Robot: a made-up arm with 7 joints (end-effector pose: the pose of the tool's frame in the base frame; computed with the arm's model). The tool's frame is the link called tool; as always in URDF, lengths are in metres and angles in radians.
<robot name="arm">
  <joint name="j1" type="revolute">
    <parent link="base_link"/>
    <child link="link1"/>
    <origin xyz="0 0 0" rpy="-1.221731 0 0"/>
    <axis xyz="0 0 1"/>
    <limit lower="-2.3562" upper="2.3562" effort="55" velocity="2.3"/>
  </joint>
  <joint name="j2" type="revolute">
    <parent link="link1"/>
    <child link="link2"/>
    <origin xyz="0 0 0" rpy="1.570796 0 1.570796"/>
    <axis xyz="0 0 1"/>
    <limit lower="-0.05" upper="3.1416" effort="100" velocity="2.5"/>
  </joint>
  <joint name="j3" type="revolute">
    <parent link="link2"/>
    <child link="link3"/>
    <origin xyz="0 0 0" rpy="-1.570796 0 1.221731"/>
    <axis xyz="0 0 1"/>
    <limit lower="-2.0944" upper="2.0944" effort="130" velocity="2.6"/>
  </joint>
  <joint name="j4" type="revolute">
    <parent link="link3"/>
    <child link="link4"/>
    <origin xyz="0 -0.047 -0.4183" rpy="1.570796 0 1.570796"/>
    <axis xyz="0 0 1"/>
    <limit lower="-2.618" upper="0.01" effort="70" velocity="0.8"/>
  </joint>
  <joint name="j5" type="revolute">
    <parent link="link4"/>
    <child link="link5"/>
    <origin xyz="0.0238 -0.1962 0" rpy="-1.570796 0 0"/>
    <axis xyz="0 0 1"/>
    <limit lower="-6.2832" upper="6.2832" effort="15" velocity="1"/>
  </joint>
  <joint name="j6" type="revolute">
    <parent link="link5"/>
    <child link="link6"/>
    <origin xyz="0 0 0" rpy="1.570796 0 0"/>
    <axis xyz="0 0 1"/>
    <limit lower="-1.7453" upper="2.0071" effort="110" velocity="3.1"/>
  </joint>
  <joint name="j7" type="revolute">
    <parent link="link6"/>
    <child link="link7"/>
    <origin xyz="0 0 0" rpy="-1.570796 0 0"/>
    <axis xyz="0 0 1"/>
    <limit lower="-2.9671" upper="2.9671" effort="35" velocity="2.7"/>
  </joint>
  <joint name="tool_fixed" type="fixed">
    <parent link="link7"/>
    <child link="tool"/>
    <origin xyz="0 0 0" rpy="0 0 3.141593"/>
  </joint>
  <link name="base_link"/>
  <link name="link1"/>
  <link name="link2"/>
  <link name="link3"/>
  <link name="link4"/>
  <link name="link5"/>
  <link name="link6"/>
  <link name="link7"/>
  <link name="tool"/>
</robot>
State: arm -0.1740 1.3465 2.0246 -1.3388 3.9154 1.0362 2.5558
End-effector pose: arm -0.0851 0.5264 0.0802 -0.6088 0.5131 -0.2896 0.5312
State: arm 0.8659 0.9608 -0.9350 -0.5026 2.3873 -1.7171 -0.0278
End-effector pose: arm -0.3712 0.3902 -0.2941 0.6976 -0.4887 0.0962 0.5151
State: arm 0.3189 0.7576 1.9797 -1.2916 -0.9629 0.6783 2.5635
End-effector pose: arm -0.2028 0.4768 -0.1710 -0.2678 0.6898 -0.5650 0.3650
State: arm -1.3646 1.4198 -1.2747 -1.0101 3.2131 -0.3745 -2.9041
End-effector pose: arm 0.4315 0.3716 0.1028 0.5987 -0.4445 -0.3195 0.5848
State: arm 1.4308 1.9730 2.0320 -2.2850 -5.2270 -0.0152 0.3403
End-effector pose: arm 0.1898 0.2378 0.2159 -0.0443 -0.7625 -0.5012 0.4067
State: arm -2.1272 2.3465 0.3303 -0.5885 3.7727 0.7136 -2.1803
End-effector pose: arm -0.3111 0.5059 0.1396 -0.0950 0.7694 -0.0568 0.6291
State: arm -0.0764 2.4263 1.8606 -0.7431 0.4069 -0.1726 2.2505
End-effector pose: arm -0.0780 0.2639 0.5345 0.5976 0.7774 0.1673 0.1027
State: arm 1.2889 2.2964 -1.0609 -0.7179 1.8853 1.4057 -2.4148
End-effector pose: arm 0.1036 0.5733 0.1551 -0.3849 0.7660 -0.2555 0.4469
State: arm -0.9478 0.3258 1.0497 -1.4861 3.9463 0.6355 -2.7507
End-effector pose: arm 0.4461 0.2451 -0.0950 0.2131 0.8494 -0.4176 0.2421
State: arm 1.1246 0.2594 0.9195 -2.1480 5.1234 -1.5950 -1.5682
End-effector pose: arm -0.2533 0.2322 -0.2049 -0.4254 0.1667 0.8310 0.3174
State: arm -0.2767 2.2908 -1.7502 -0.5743 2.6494 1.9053 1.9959
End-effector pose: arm -0.0485 0.5382 0.2847 -0.1927 -0.0627 -0.9422 0.2669
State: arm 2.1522 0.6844 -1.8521 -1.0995 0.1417 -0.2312 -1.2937
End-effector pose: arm -0.4407 -0.1394 0.3320 -0.7660 -0.0822 -0.2691 0.5781
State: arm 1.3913 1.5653 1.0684 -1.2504 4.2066 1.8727 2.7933
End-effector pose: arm 0.0302 0.5434 0.0861 -0.3969 0.8248 0.4025 0.0117
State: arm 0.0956 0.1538 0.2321 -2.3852 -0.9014 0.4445 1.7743
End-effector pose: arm 0.1646 0.0958 -0.2976 -0.1540 -0.8467 0.3408 0.3784
